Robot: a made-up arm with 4 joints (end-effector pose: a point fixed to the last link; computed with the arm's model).
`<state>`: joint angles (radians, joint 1 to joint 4).
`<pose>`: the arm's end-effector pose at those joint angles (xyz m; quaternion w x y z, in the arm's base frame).
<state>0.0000 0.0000 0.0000 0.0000</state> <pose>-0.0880 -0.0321 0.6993 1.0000 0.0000 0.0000 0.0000</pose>
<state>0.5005 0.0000 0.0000 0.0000</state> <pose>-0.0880 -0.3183 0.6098 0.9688 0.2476 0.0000 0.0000</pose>
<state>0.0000 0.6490 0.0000 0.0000</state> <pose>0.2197 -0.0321 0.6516 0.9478 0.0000 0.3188 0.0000</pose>
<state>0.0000 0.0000 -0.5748 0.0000</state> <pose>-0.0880 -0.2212 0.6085 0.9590 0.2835 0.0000 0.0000</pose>
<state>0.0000 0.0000 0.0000 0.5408</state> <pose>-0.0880 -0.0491 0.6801 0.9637 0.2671 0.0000 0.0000</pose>
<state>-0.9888 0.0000 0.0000 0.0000</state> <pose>-0.0880 0.4874 0.4539 0.8803 -0.4745 0.0000 0.0000</pose>
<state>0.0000 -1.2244 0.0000 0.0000</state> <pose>-0.4858 -0.0321 0.3036 0.8184 0.0000 -0.5747 0.0000</pose>
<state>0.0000 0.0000 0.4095 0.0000</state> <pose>-0.0880 0.1182 0.6927 0.9791 -0.2033 0.0000 0.0000</pose>
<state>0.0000 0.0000 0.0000 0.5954</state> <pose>-0.0880 -0.0502 0.6777 0.9560 0.2933 0.0000 0.0000</pose>
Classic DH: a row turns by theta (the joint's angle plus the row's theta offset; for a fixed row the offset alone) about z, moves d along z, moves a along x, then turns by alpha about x. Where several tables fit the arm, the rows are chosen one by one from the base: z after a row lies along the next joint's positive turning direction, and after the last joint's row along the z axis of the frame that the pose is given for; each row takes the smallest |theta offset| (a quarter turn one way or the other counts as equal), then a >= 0, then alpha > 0; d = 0 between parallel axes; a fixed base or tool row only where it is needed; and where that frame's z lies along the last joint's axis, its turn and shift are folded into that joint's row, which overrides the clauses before.
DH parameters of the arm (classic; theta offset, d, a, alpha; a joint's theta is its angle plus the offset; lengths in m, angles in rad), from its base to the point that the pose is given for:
base (fixed): 1.5708 0.0947 0 1.5708
joint 1: 1.5708 -0.0051 0.1235 1.5708
joint 2: 0 0.027 0.1158 1.5708
joint 3: -0.1009 0 0.3268 3.1416
joint 4: 1.4699 -0.0829 0.0262 1.5708
tool (fixed): 1.5708 0.0402 0 0

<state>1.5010 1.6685 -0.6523 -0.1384</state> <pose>0.3775 -0.1856 -0.1320 0.3587 0.5679 0.6524 0.3510</pose>
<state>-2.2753 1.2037 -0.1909 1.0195</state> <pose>0.3557 0.3412 -0.0459 0.7102 -0.4184 -0.0969 -0.5578</pose>
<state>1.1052 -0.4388 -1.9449 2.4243</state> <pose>-0.0706 -0.1581 -0.0687 0.8973 -0.3840 -0.0133 -0.2172</pose>
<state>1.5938 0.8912 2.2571 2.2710</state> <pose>-0.0766 -0.1785 0.3633 0.6262 0.6497 0.3034 0.3061</pose>
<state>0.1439 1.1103 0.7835 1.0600</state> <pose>0.3172 0.1410 0.4950 0.8311 0.1773 0.5259 -0.0349</pose>
